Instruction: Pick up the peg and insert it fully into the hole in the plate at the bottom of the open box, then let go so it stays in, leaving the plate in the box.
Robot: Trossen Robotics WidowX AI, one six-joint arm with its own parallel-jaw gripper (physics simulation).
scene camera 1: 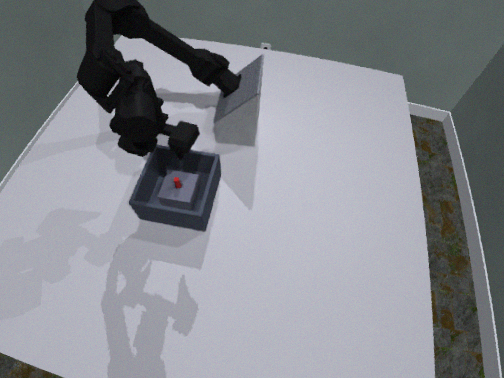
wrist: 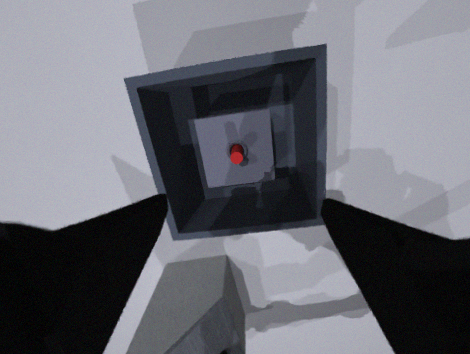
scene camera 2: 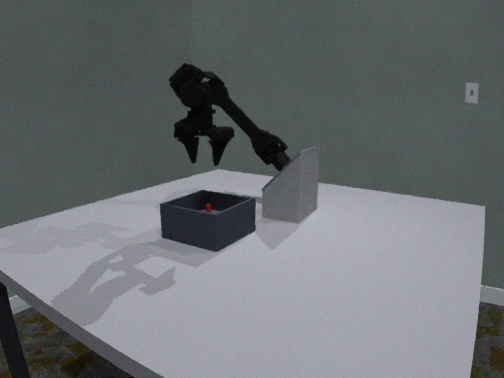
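Seen in the pictures: gripper, fingertip midpoint: (scene camera 1: 163, 153) (wrist: 245, 204) (scene camera 2: 204, 164); arm's base at its link origin: (scene camera 1: 232, 86) (scene camera 2: 288, 170).
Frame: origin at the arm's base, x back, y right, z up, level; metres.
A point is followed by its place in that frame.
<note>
The red peg (scene camera 1: 177, 183) @(y 0.092, x -0.335, z -0.061 m) (scene camera 2: 208, 208) @(y 0.092, x -0.333, z -0.061 m) (wrist: 236, 154) @(y 0.096, x -0.332, z -0.051 m) stands in the hole near the middle of the pale plate (scene camera 1: 172, 196) @(y 0.102, x -0.365, z -0.081 m) (wrist: 215, 170) @(y 0.063, x -0.309, z -0.081 m), with its upper end sticking out above the plate. In scene camera 1 it looks slightly tilted; how deep it sits I cannot tell. The plate lies on the bottom of the dark open box (scene camera 1: 175, 220) @(y 0.080, x -0.425, z -0.097 m) (scene camera 2: 190, 227) @(y 0.086, x -0.425, z -0.088 m) (wrist: 320, 150) @(y 0.184, x -0.324, z -0.041 m). My gripper (scene camera 2: 205, 164) @(y 0.103, x -0.331, z 0.062 m) (wrist: 245, 204) @(y 0.103, x -0.331, z 0.062 m) is wide open and empty, well above the box and apart from the peg. In scene camera 1 the arm partly covers the box's back rim.
A grey wedge-shaped block (scene camera 1: 237, 127) @(y -0.033, x -0.117, z -0.057 m) (scene camera 2: 287, 202) @(y -0.049, x -0.116, z -0.077 m) (wrist: 195, 285) @(y -0.013, x -0.118, z -0.076 m) stands beside the box, and the arm's base is at its sloped face. The box and block are on the white table (scene camera 1: 325, 225) @(y -0.321, x -0.360, z -0.138 m) (scene camera 2: 325, 280) @(y -0.290, x -0.448, z -0.139 m). The box walls rise around the plate.
</note>
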